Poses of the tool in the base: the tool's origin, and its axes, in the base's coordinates. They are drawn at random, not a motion.
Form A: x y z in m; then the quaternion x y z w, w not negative.
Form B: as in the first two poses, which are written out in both.
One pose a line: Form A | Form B
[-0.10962, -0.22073, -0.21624, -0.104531, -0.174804, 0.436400, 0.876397] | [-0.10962, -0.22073, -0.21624, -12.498, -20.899, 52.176]
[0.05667, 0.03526, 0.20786, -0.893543, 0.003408, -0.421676, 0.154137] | [0.05667, 0.03526, 0.20786, -146.746, 0.560, -69.251]
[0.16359, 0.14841, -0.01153, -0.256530, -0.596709, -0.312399, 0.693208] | [0.16359, 0.14841, -0.01153, -32.827, -76.359, -39.977]
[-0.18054, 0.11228, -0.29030, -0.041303, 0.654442, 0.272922, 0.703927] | [-0.18054, 0.11228, -0.29030, -5.263, 83.399, 34.780]
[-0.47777, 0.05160, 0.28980, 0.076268, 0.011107, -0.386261, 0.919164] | [-0.47777, 0.05160, 0.28980, 8.983, 1.308, -45.495]
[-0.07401, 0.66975, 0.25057, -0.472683, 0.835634, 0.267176, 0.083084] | [-0.07401, 0.66975, 0.25057, -80.857, 142.943, 45.703]
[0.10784, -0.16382, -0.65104, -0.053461, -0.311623, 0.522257, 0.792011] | [0.10784, -0.16382, -0.65104, -6.590, -38.411, 64.374]
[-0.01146, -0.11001, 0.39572, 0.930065, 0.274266, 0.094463, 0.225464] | [-0.01146, -0.11001, 0.39572, 146.958, 43.336, 14.926]
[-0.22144, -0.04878, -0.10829, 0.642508, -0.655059, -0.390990, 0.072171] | [-0.22144, -0.04878, -0.10829, 110.622, -112.783, -67.317]
